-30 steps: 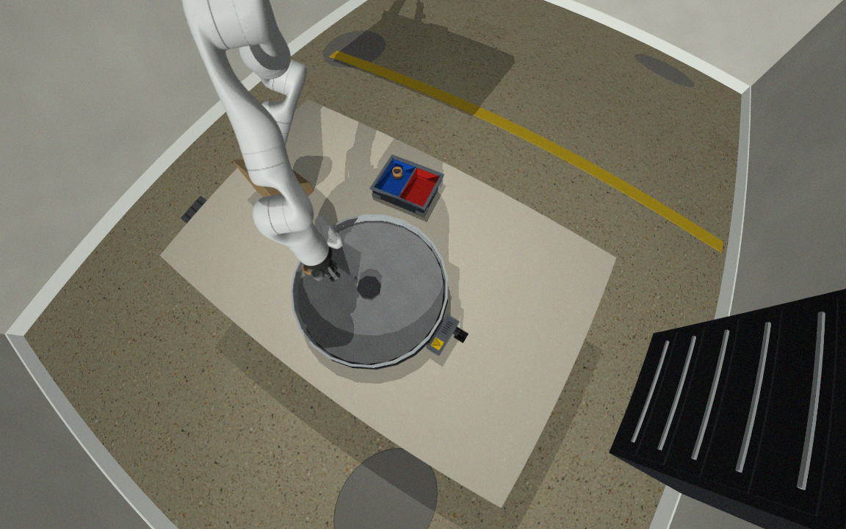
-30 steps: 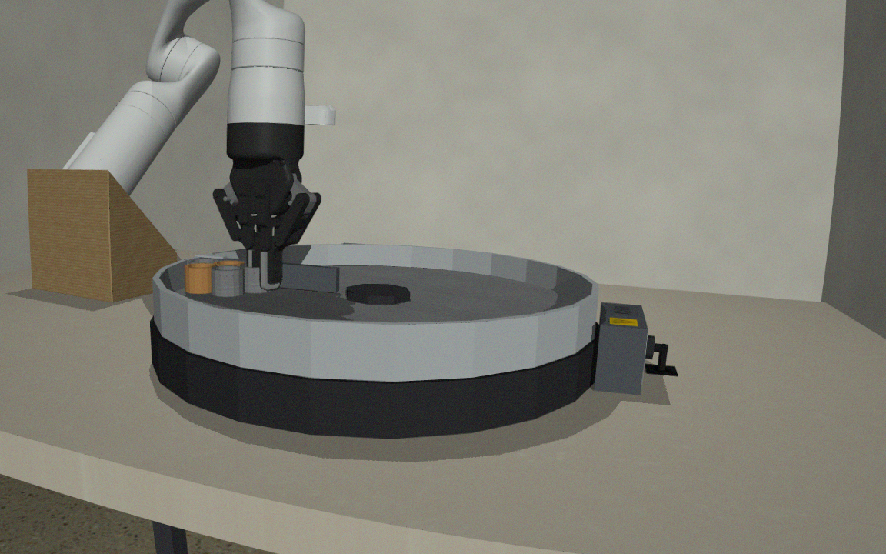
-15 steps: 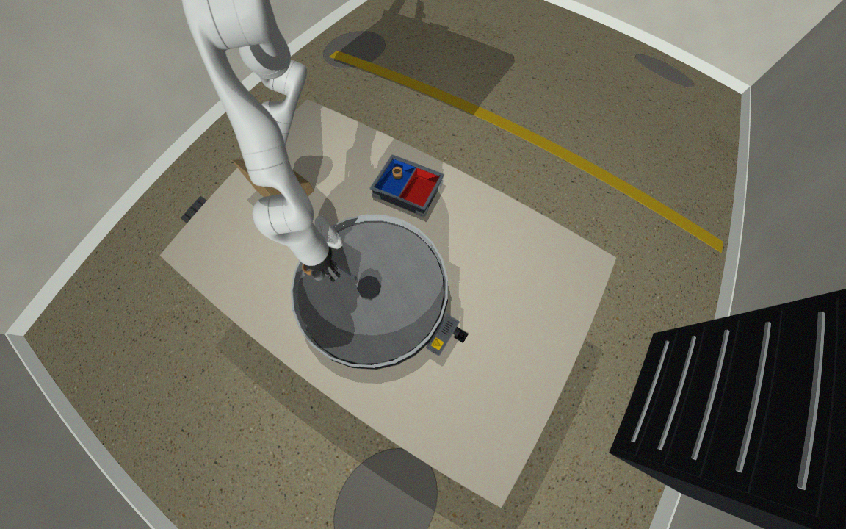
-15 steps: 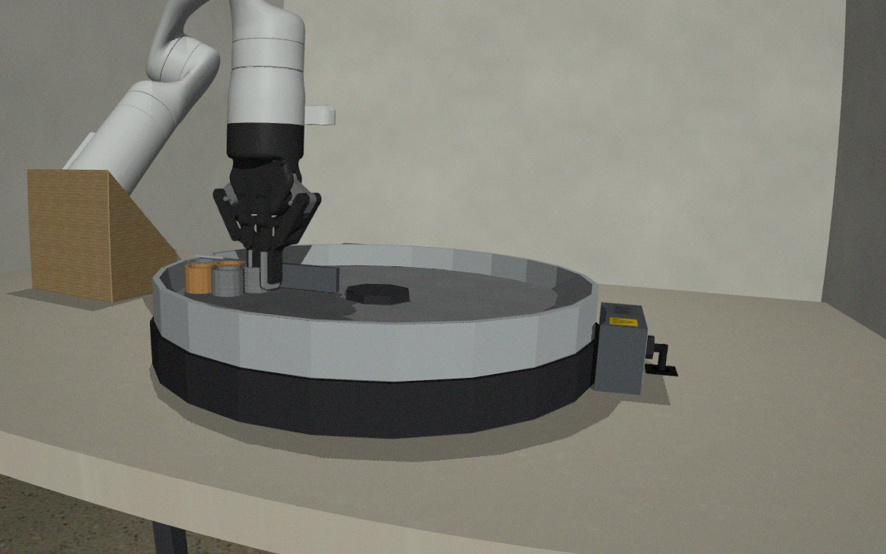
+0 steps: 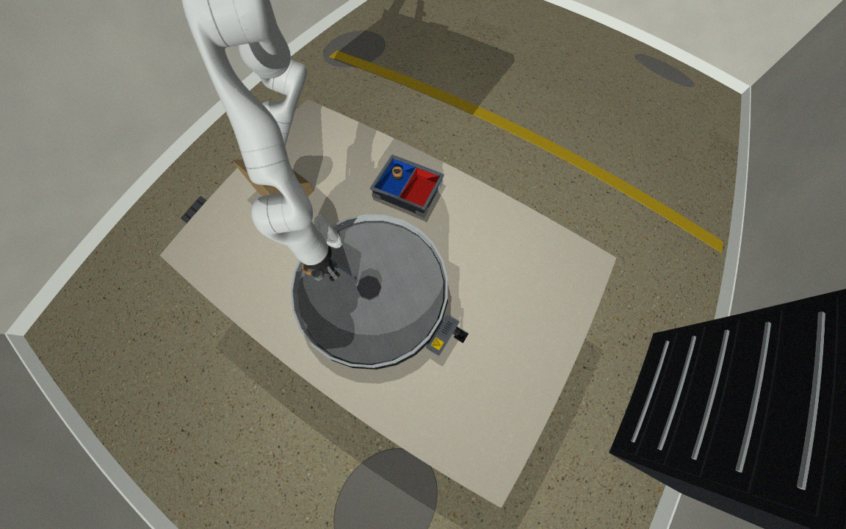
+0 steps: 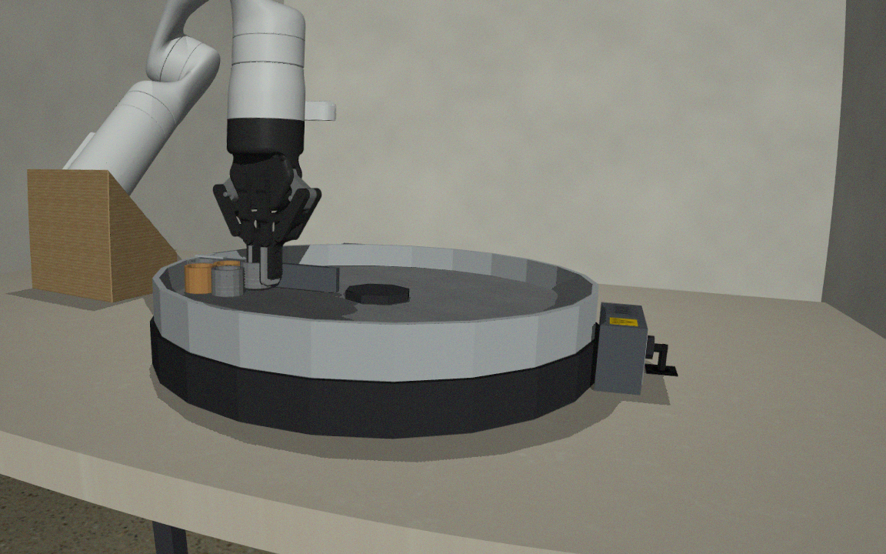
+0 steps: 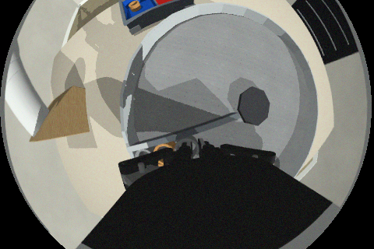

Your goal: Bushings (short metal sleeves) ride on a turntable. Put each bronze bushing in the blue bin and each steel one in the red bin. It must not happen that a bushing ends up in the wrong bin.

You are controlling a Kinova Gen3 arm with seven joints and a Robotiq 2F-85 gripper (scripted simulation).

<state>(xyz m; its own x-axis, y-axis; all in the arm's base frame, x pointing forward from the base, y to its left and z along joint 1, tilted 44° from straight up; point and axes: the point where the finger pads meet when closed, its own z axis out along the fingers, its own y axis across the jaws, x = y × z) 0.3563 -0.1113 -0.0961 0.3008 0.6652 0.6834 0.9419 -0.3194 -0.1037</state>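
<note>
Right now my hand is 11 cm short of the grey turntable, 3 cm above it and 2 cm to the right of it.
</note>
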